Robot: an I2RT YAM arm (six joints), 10 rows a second.
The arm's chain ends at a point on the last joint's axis. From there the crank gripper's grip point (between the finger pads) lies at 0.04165 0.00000 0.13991 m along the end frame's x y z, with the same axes.
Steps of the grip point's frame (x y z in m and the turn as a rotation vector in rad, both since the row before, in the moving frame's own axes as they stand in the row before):
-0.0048 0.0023 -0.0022 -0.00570 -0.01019 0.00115
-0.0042 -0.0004 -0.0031 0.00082 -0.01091 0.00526
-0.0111 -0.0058 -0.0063 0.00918 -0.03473 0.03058
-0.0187 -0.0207 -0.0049 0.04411 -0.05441 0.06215
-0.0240 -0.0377 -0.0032 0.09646 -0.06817 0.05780
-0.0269 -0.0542 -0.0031 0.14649 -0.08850 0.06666
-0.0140 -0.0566 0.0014 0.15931 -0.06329 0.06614
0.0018 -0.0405 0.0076 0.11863 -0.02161 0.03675
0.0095 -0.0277 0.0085 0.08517 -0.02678 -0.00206
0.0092 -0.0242 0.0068 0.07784 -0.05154 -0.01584
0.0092 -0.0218 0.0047 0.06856 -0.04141 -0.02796
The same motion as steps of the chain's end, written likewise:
-0.0034 0.0015 -0.0026 -0.00570 -0.01019 0.00115
-0.0027 -0.0005 -0.0035 0.00082 -0.01091 0.00526
-0.0062 -0.0057 -0.0077 0.00918 -0.03473 0.03058
-0.0111 -0.0168 -0.0069 0.04411 -0.05441 0.06215
-0.0147 -0.0262 -0.0052 0.09646 -0.06817 0.05780
-0.0150 -0.0359 -0.0049 0.14649 -0.08850 0.06666
-0.0058 -0.0367 0.0006 0.15931 -0.06329 0.06614
0.0045 -0.0254 0.0076 0.11863 -0.02161 0.03675
0.0133 -0.0157 0.0079 0.08517 -0.02678 -0.00206
0.0165 -0.0126 0.0053 0.07784 -0.05154 -0.01584
0.0152 -0.0111 0.0035 0.06856 -0.04141 -0.02796

